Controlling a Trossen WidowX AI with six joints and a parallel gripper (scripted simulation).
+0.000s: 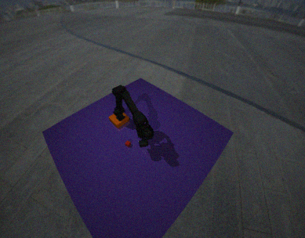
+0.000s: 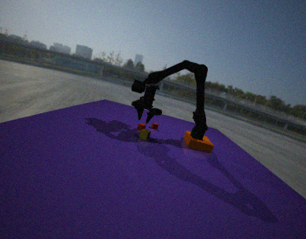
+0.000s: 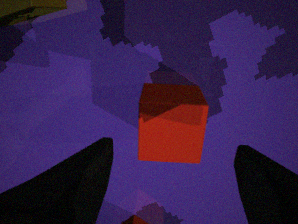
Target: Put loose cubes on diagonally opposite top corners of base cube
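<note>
Now: the yellow base cube 40 mm behind my gripper tip, 110 mm to the left of it and 30 mm below it.
</note>
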